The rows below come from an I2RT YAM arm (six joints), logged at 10 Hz.
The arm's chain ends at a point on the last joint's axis. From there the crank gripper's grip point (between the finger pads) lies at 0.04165 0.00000 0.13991 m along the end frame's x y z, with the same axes.
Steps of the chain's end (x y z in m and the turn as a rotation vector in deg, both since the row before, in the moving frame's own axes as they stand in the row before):
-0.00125, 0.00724, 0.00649, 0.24, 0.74, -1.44
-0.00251, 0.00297, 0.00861, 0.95, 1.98, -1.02
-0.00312, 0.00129, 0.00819, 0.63, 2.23, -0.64
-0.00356, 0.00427, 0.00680, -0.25, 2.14, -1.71
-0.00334, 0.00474, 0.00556, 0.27, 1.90, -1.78
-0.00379, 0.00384, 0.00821, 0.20, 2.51, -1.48
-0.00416, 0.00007, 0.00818, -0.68, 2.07, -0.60
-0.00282, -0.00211, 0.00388, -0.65, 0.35, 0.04
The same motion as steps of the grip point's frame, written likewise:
0.00053, 0.00559, 0.00594, 0.24, 0.74, -1.44
0.00227, -0.00012, 0.00706, 0.95, 1.98, -1.02
0.00228, -0.00073, 0.00645, 0.63, 2.23, -0.64
0.00163, 0.00356, 0.00515, -0.25, 2.14, -1.71
0.00124, 0.00272, 0.00410, 0.27, 1.90, -1.78
0.00228, 0.00220, 0.00625, 0.20, 2.51, -1.48
0.00087, 0.00126, 0.00658, -0.68, 2.07, -0.60
-0.00197, -0.00049, 0.00361, -0.65, 0.35, 0.04

